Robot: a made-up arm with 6 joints.
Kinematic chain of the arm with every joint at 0, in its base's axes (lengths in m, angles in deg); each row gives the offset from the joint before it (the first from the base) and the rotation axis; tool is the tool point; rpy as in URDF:
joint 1: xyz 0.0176 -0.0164 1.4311 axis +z
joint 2: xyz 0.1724 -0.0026 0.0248 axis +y
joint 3: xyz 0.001 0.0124 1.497 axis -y
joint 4: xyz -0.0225 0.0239 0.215 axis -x
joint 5: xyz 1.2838 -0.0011 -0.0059 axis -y
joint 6: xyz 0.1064 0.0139 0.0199 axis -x
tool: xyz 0.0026 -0.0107 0.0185 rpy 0 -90 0
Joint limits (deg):
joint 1: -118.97..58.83
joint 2: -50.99..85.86
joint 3: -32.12..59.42
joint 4: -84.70..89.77
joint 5: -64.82..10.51
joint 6: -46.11..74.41
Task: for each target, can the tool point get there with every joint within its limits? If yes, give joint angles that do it. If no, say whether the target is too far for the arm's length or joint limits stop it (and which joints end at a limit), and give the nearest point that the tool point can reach.
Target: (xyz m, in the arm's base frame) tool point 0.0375 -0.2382 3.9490
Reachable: yes | joints -85.98 -27.15 23.99 43.25 -49.18 43.49
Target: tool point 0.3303 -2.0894 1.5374
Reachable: yes | joints -84.02 42.90 -12.31 -50.53 -58.98 -13.36
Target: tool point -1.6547 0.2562 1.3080
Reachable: no: joint limits stop it (at a limit: joint 1, joint 3, joint 5, joint 6) | nearest point -0.7990 -1.3990 0.9249 | short by 1.902 m
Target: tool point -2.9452 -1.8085 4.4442
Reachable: no: too far | nearest point -1.4542 -0.9066 3.5802 | short by 1.945 m
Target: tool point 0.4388 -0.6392 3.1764
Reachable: yes | joints -60.45 -30.02 -20.70 -35.64 -29.72 33.68
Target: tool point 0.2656 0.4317 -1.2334
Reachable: no: joint limits stop it (at a limit: joint 1, joint 2, joint 3, joint 4) | nearest point 0.6165 1.0494 0.2385 | short by 1.634 m
